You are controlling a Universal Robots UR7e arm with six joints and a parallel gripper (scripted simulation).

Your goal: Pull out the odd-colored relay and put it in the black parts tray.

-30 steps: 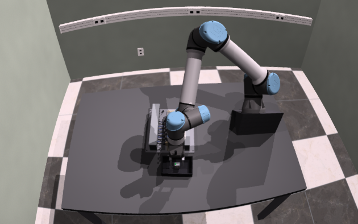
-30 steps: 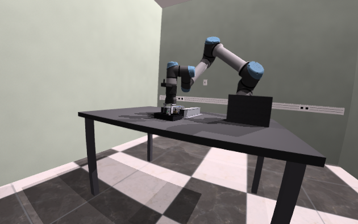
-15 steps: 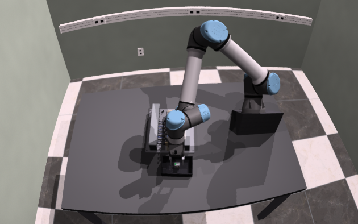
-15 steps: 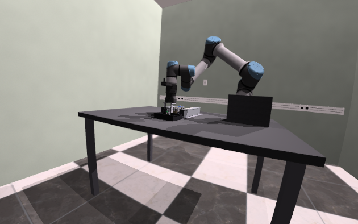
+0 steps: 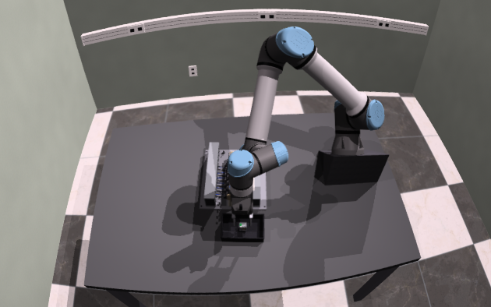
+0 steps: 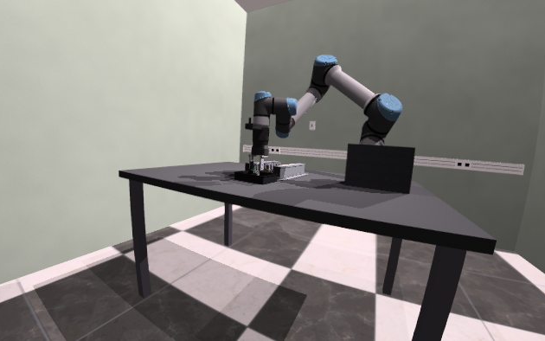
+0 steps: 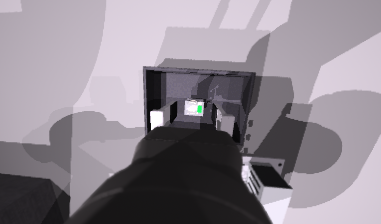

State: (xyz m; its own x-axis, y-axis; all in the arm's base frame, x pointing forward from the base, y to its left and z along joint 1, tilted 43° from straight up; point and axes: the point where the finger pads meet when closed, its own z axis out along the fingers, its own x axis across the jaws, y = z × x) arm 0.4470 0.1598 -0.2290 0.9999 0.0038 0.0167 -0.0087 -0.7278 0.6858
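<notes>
Now: hand 50 mm above the black parts tray.
</notes>
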